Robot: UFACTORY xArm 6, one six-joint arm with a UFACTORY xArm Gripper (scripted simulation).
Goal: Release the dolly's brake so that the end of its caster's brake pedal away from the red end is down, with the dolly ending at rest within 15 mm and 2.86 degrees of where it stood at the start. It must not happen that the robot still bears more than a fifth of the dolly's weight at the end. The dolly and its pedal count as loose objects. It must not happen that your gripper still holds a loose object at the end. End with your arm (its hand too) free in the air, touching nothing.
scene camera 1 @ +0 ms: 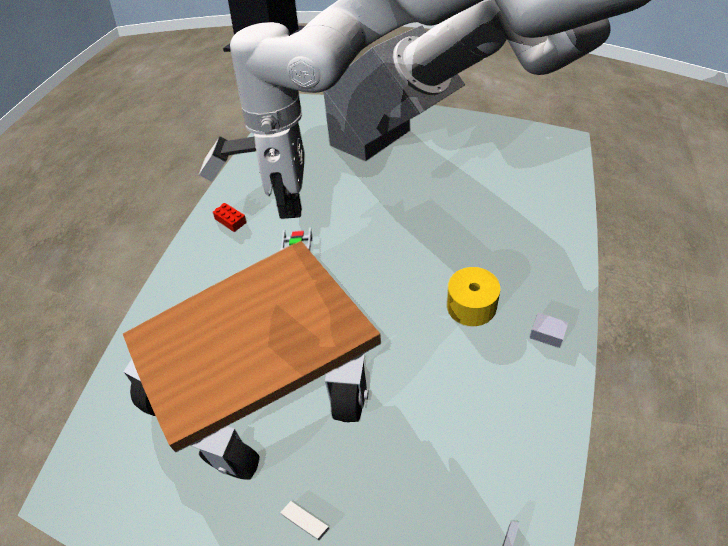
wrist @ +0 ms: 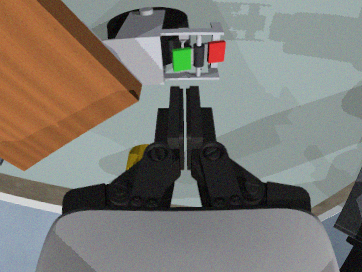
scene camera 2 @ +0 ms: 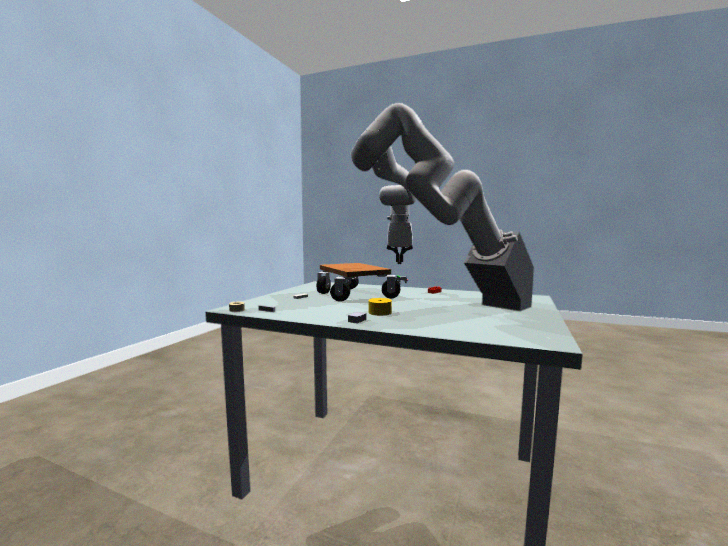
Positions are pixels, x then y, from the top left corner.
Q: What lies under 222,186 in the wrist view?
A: My gripper.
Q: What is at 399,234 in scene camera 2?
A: My gripper.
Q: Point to a brake pedal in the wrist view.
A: At 214,51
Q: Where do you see a small grey block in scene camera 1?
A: At 549,330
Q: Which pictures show my gripper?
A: Scene camera 1, the wrist view and scene camera 2: all of them.
